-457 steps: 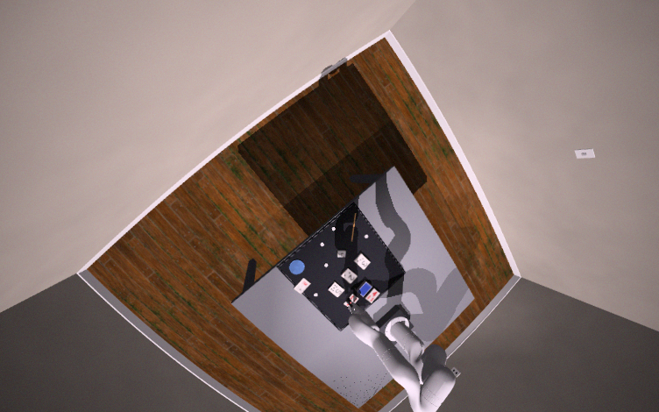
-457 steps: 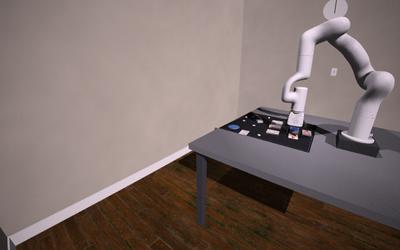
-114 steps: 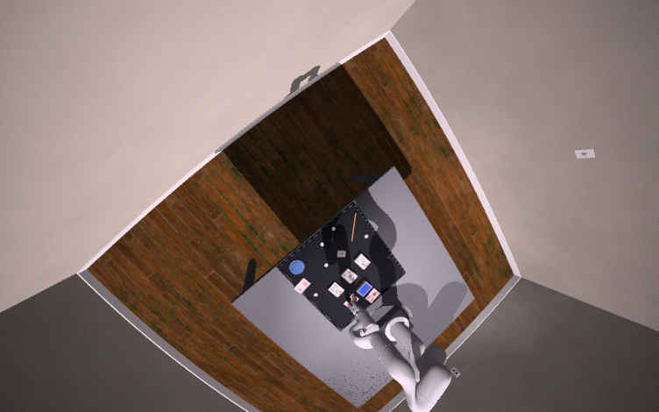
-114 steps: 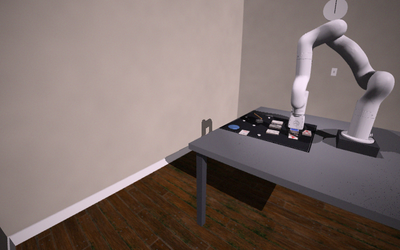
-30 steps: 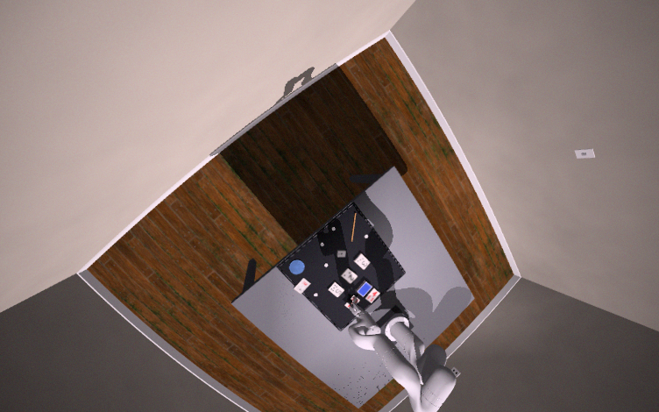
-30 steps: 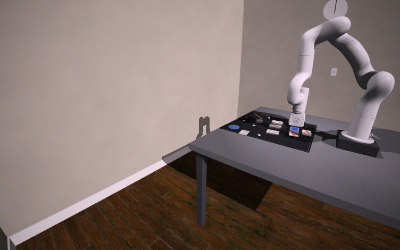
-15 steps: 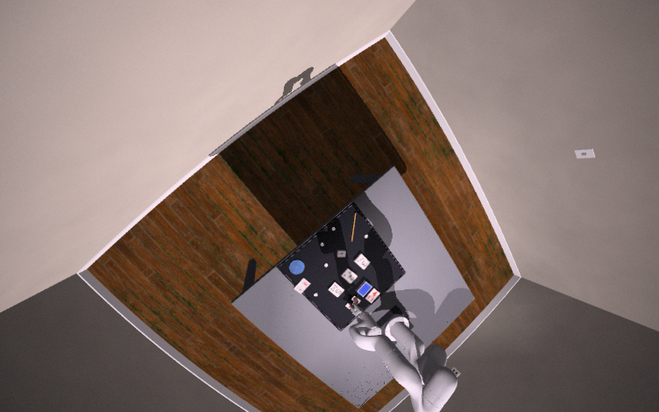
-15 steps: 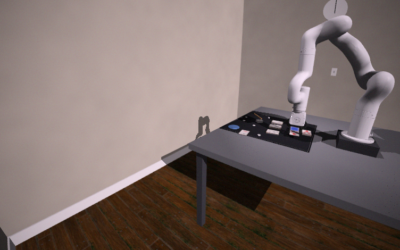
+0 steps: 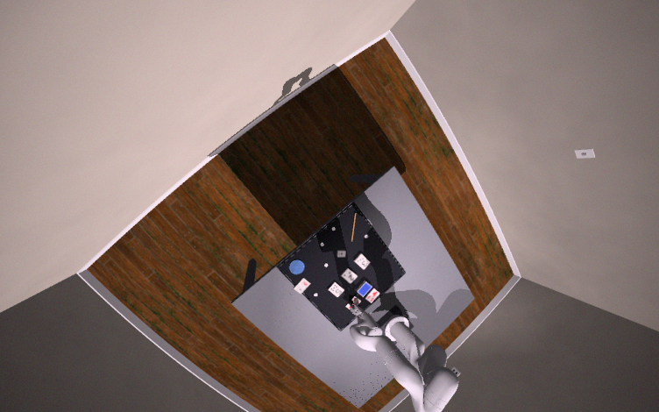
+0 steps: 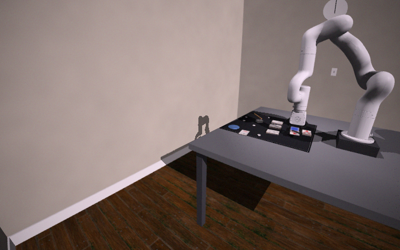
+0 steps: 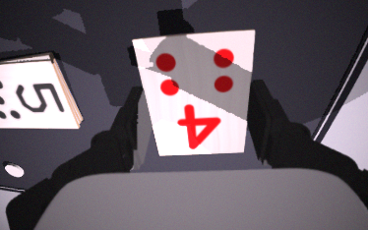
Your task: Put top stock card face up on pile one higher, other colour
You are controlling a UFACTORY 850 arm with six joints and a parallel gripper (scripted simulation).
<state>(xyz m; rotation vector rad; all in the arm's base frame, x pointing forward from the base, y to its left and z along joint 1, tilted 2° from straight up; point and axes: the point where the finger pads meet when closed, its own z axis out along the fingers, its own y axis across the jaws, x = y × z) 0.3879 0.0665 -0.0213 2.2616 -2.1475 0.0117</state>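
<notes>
The red 4 card lies 10 mm below my hand. Also, from my hand: red 4: 120 mm to the right, 80 mm behind, 40 mm below; then black 5: 150 mm ahead, 40 mm below, 10 mm to the left; then black 2: 150 mm ahead, 110 mm to the right, 30 mm below.
</notes>
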